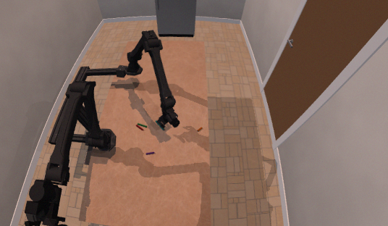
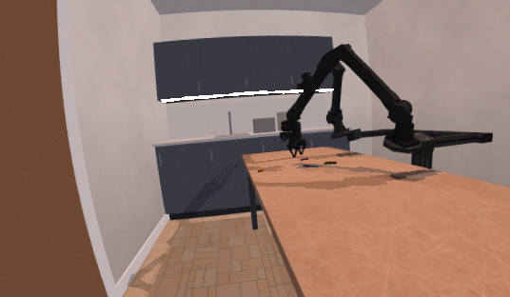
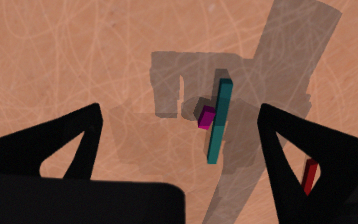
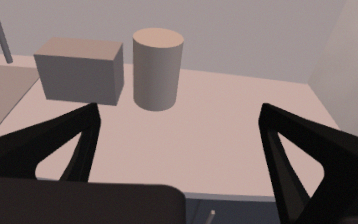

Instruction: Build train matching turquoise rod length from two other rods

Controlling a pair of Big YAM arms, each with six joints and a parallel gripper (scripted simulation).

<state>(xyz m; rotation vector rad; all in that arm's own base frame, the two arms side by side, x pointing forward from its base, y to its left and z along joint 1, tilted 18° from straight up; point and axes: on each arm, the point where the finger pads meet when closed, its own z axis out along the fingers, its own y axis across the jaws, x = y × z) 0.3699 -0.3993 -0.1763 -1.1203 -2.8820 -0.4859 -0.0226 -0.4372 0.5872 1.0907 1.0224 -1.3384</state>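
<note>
Now: left hand 230 mm short of the orange rod, 30 mm to the right of it and 70 mm above it. Round my left hand: red rod: 220 mm behind, 40 mm to the right, 70 mm below; green rod: 210 mm behind, 10 mm to the right, 70 mm below; turquoise rod: 70 mm behind, 10 mm to the left, 70 mm below.
</note>
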